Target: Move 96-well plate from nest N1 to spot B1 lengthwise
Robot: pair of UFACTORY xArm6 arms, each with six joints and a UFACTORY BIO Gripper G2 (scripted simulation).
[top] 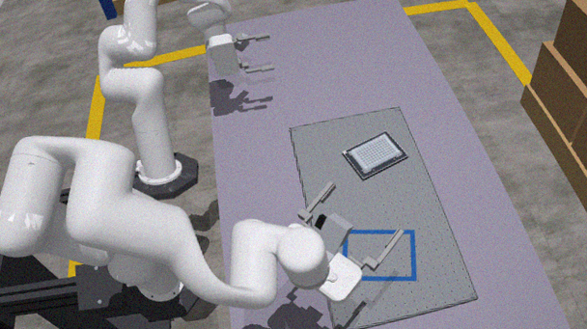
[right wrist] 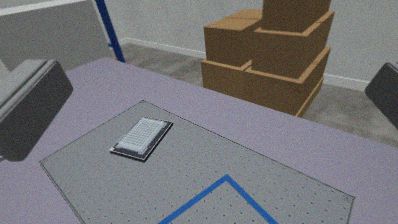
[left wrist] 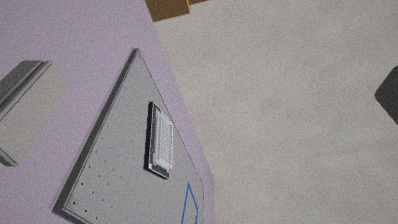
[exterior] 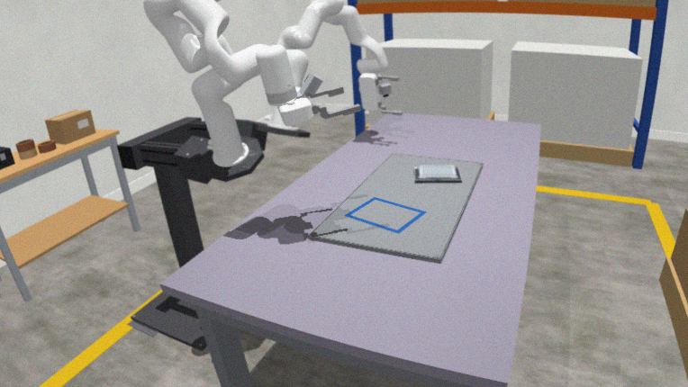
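The clear 96-well plate lies 15 cm ahead of my right hand, 41 cm to the left of it and 34 cm below it. From my right hand the other things lie so: dark plate nest N1: 15 cm ahead, 41 cm to the left, 35 cm below.
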